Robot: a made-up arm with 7 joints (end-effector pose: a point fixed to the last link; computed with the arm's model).
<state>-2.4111 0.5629 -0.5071 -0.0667 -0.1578 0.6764 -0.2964</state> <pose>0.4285 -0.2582 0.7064 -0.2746 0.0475 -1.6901</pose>
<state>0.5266 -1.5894 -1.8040 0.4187 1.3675 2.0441 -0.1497</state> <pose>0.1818 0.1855 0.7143 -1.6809 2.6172 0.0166</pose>
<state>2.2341 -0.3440 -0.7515 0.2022 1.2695 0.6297 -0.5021</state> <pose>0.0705 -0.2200 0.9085 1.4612 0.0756 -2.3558</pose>
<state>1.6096 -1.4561 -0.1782 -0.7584 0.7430 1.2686 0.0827</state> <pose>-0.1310 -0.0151 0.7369 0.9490 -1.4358 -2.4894</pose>
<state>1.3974 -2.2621 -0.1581 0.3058 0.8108 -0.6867 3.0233</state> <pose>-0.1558 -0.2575 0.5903 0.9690 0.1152 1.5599</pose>
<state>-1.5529 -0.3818 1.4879 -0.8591 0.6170 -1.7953 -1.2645</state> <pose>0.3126 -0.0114 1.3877 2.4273 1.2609 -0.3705</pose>
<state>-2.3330 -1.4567 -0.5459 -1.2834 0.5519 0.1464 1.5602</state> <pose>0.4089 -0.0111 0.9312 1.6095 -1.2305 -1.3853</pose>
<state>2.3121 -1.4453 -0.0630 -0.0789 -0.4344 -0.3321 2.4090</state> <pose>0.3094 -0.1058 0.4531 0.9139 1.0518 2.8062</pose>
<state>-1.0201 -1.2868 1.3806 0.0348 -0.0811 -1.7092 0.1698</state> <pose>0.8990 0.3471 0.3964 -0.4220 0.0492 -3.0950</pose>
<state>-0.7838 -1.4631 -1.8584 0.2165 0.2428 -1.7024 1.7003</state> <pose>0.0309 -0.3072 0.8635 -0.5108 -0.2882 1.3830</pose>
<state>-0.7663 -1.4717 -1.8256 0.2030 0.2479 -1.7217 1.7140</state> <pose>0.0177 -0.3022 0.8451 -0.4909 -0.3174 1.3756</pose>
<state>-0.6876 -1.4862 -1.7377 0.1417 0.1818 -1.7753 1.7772</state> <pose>0.0227 -0.3250 0.7994 -0.3612 -0.4031 1.4537</pose>
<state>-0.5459 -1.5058 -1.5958 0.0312 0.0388 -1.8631 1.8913</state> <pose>0.0630 -0.3732 0.7117 -0.1176 -0.5511 1.6345</pose>
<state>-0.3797 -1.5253 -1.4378 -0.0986 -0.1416 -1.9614 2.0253</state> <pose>0.1462 -0.4118 0.5891 0.1684 -0.7280 1.8771</pose>
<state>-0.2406 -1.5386 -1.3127 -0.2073 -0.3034 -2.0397 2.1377</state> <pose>0.2450 -0.4135 0.4758 0.4032 -0.8793 2.1033</pose>
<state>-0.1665 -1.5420 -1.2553 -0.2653 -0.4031 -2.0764 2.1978</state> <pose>0.3151 -0.3997 0.4175 0.5297 -0.9543 2.2433</pose>
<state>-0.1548 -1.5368 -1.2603 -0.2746 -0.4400 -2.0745 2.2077</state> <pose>0.3459 -0.3991 0.4146 0.5613 -0.9496 2.2916</pose>
